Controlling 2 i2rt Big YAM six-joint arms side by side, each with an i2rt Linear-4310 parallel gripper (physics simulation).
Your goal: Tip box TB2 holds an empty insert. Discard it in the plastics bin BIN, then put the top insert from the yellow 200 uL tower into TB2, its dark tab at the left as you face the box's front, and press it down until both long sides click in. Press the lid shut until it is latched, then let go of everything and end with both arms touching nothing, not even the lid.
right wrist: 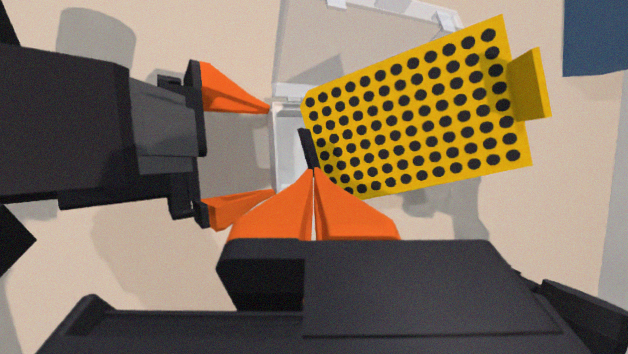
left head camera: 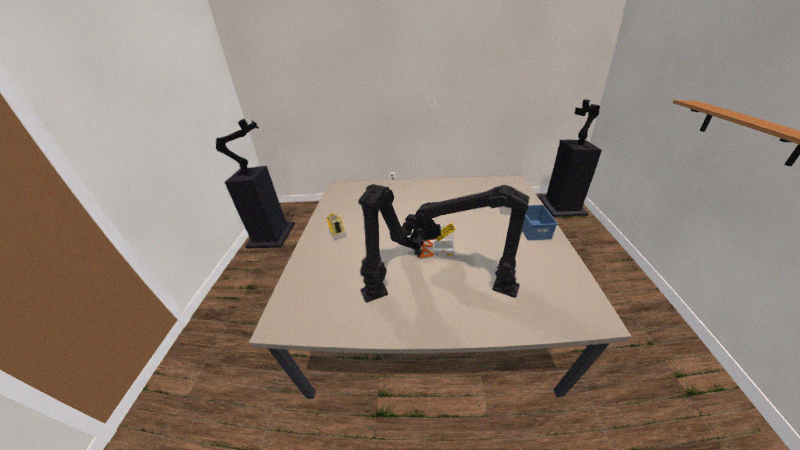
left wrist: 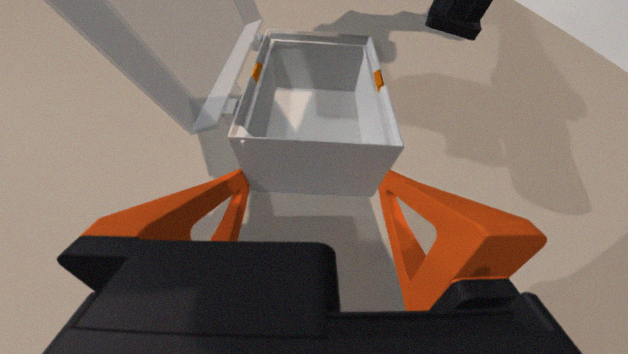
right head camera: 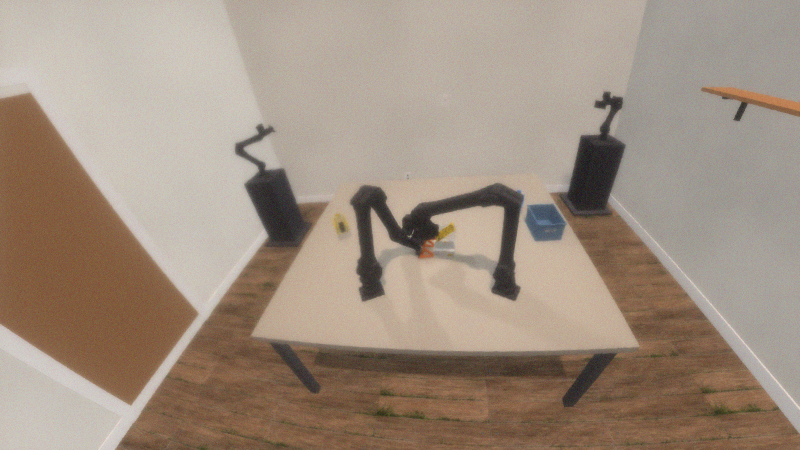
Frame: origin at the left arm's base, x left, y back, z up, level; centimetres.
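Seen in the pictures: left gripper, fingertip midpoint: (right wrist: pixel 274 151) (left head camera: pixel 433 250) (left wrist: pixel 313 176) (right head camera: pixel 434 250); right gripper, fingertip midpoint: (right wrist: pixel 313 176) (left head camera: pixel 435 238) (right head camera: pixel 435 238); left arm's base, link origin: (left head camera: pixel 374 292) (right head camera: pixel 371 292); right arm's base, link origin: (left head camera: pixel 505 288) (left wrist: pixel 450 22) (right head camera: pixel 505 290).
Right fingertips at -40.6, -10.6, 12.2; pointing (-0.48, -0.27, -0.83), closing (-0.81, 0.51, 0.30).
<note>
Pixels of each thing's top centre, then the offset from my right fingertips to it, as dx, dy, dz. "pt": a spot on its surface instead.
- white box with its clear lid, surface spot: (left wrist: pixel 135 65) (right wrist: pixel 275 59) pt -2.9, -8.0, -3.6
- orange clip, top centre: (left wrist: pixel 380 76) -2.7, +4.1, -6.5
- yellow tower, surface spot: (left head camera: pixel 335 225) (right head camera: pixel 339 225) pt +46.9, -40.7, -1.4
- blue bin BIN, top centre: (right head camera: pixel 546 213) (left head camera: pixel 537 214) -67.1, +9.4, -0.2
- pale object, top centre: (right head camera: pixel 518 194) (left head camera: pixel 509 195) -67.1, -16.2, +0.3
Tip box TB2 (left head camera: pixel 444 250) (right head camera: pixel 446 250) (left wrist: pixel 315 165) is a white box with its clear lid (left wrist: pixel 135 65) (right wrist: pixel 310 55) open. The left wrist view shows its inside empty, with an orange clip (left wrist: pixel 379 80) on a long side. My left gripper (left wrist: pixel 313 176) (right wrist: pixel 274 151) is shut on TB2 near one short end. My right gripper (right wrist: pixel 313 176) is shut on the dark tab of the yellow insert (left head camera: pixel 445 231) (right head camera: pixel 446 231) (right wrist: pixel 420 110), which hangs tilted and turned above TB2. The insert's holes are empty. The yellow tower (left head camera: pixel 335 225) (right head camera: pixel 340 225) stands at the table's left.
The blue bin BIN (left head camera: pixel 541 230) (right head camera: pixel 546 231) stands at the table's right edge. A pale object (left head camera: pixel 505 210) and a small blue thing (right head camera: pixel 520 195) show partly behind my right arm. Two more black arms stand on dark pedestals (left head camera: pixel 257 207) (left head camera: pixel 576 173) beyond the table.
</note>
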